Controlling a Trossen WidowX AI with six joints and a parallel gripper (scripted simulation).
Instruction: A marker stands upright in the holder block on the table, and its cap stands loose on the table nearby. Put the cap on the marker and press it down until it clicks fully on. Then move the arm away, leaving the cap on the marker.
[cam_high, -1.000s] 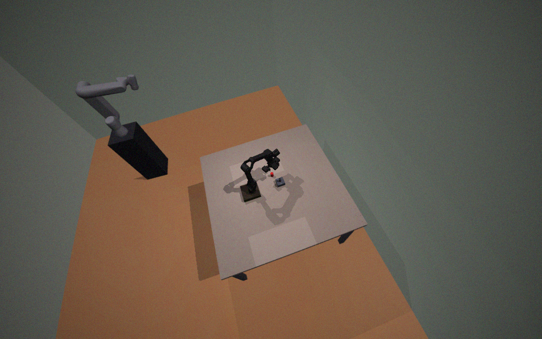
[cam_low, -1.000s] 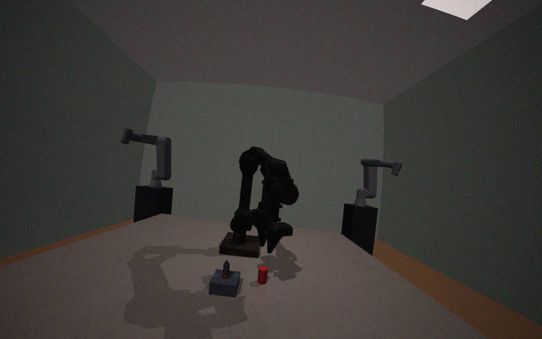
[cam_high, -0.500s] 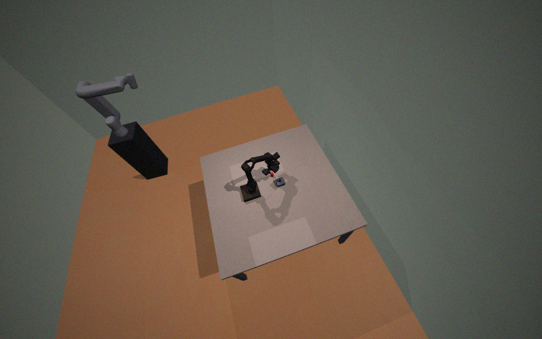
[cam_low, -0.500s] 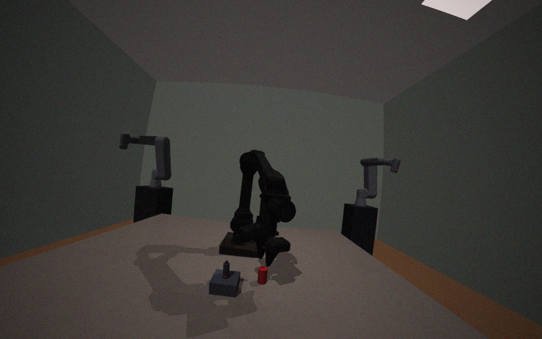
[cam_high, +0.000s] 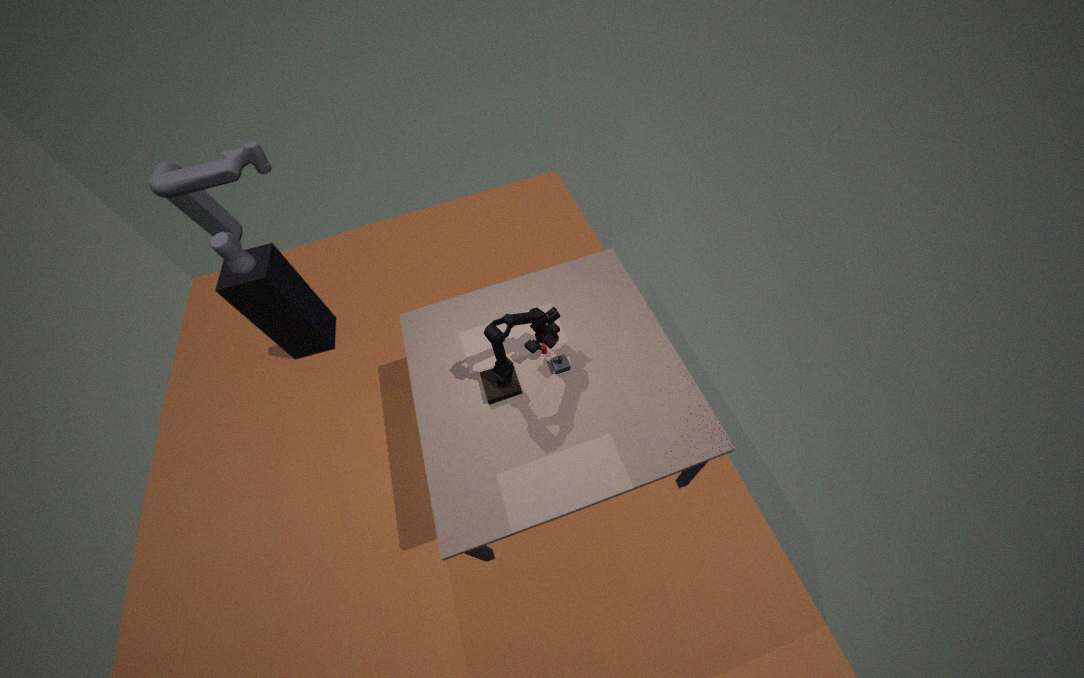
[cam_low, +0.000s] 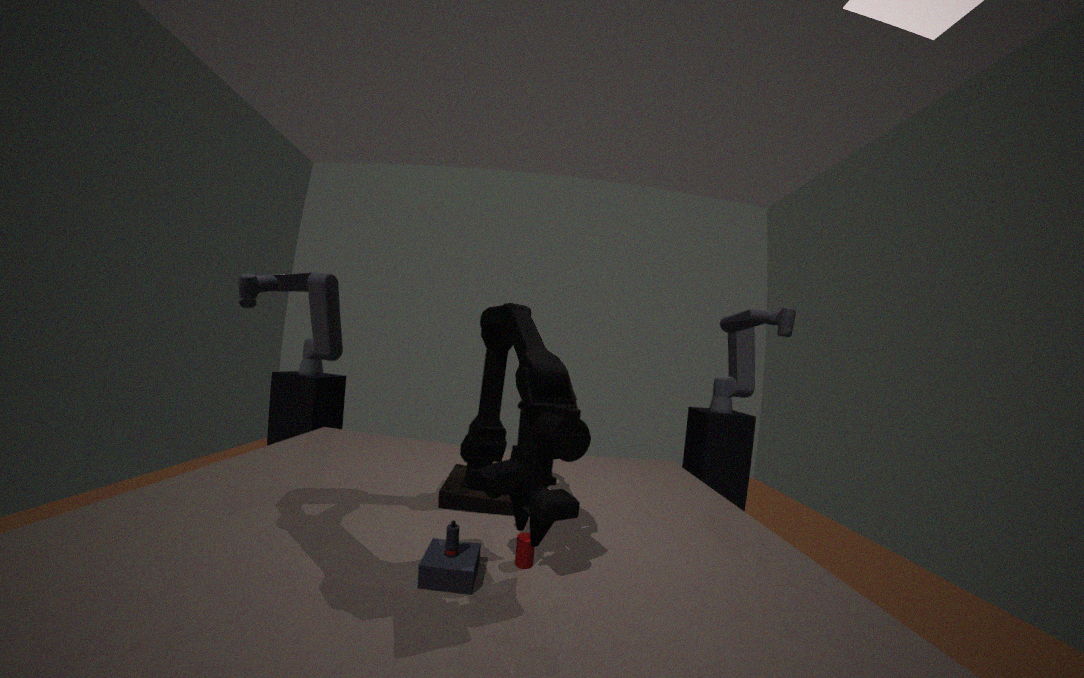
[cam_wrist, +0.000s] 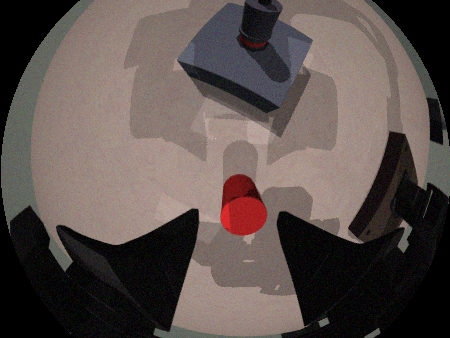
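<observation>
Now: the red marker cap 20 mm below my gripper tip.
</observation>
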